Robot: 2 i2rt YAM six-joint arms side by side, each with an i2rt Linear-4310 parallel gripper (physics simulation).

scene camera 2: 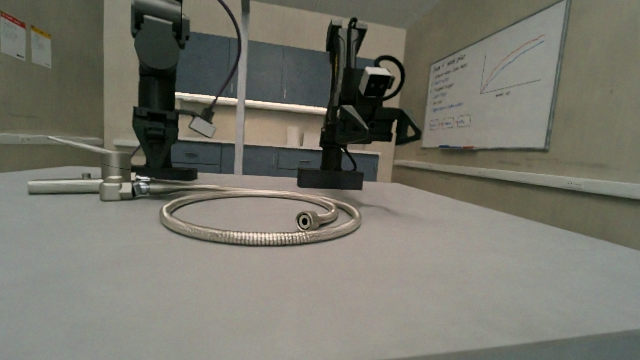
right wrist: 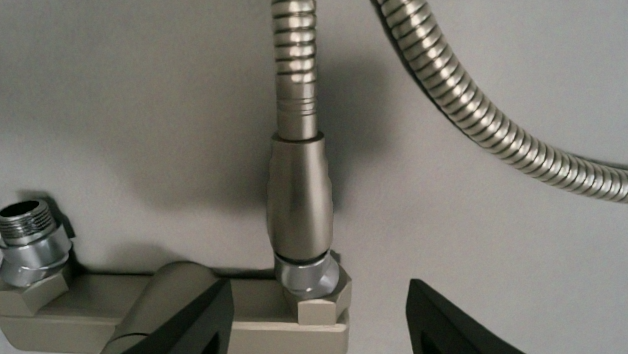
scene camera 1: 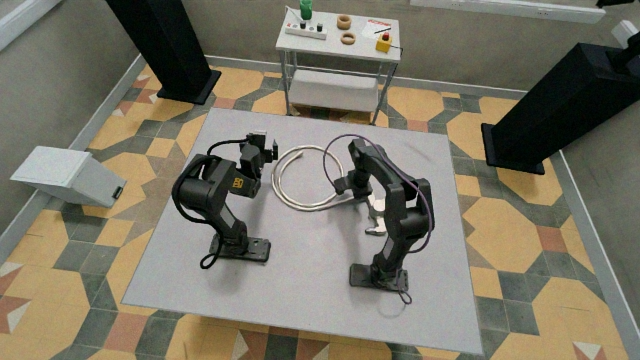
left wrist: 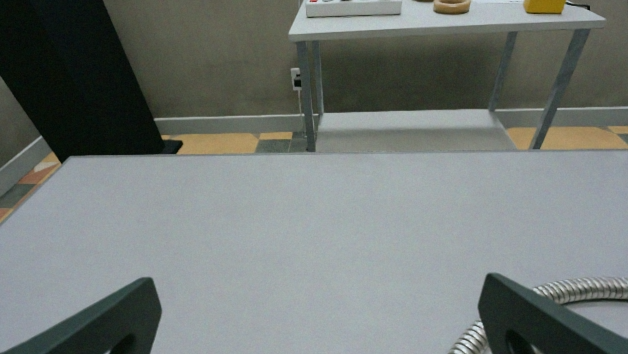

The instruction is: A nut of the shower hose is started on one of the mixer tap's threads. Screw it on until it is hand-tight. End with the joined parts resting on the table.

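Places are measured from the left arm's base along level axes (x right, y up, z back), in millimetres.
Pixels of known places: left gripper, fingertip midpoint: (scene camera 2: 395, 134) (left wrist: 319, 292); right gripper, fingertip midpoint: (scene camera 2: 155, 166) (right wrist: 319, 293) (scene camera 1: 356, 193); left arm's base at its link origin: (scene camera 2: 330, 173) (scene camera 1: 239, 246); right arm's base at its link origin: (scene camera 2: 158, 170) (scene camera 1: 378, 277).
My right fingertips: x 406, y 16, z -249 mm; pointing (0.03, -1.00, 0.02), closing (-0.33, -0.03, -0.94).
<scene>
Ahead of a thing's pixels: the offset from my right fingertips to its middle. "spot": to the spot under its first point. Level surfaces: height alone.
The satin mixer tap @[dy -10, dx +114, dz +41 mm] (scene camera 1: 379, 206) (scene camera 2: 114, 167) (right wrist: 290, 341) lies on the table. The shower hose (scene camera 1: 310, 208) (scene camera 2: 265, 238) (left wrist: 590, 286) (right wrist: 296, 50) is coiled beside it. Its tapered nut @[dy -41, dx -11, dz +13 mm] (right wrist: 300, 195) sits in line on one threaded outlet, against the chrome collar; no thread shows between them. The tap's other threaded outlet @[spot: dy -41, dx +49, dz +128 mm] (right wrist: 26, 222) is bare. My right gripper (right wrist: 319, 293) points down over this joint, fingers part-way open on either side of it in the right wrist view, holding nothing. My left gripper (scene camera 2: 392, 131) (left wrist: 319, 292) is wide open and empty, raised above the table left of the coil in scene camera 1.
The hose's free end @[dy -46, dx -255, dz -190 mm] (scene camera 1: 300, 154) (scene camera 2: 306, 220) lies inside the coil. Both arms stand on the grey table @[dy -61 mm] (scene camera 1: 310, 295). A white side table (scene camera 1: 320, 46) with a power strip (scene camera 1: 306, 32), rings and a yellow button box (scene camera 1: 384, 44) stands beyond its far edge.
</scene>
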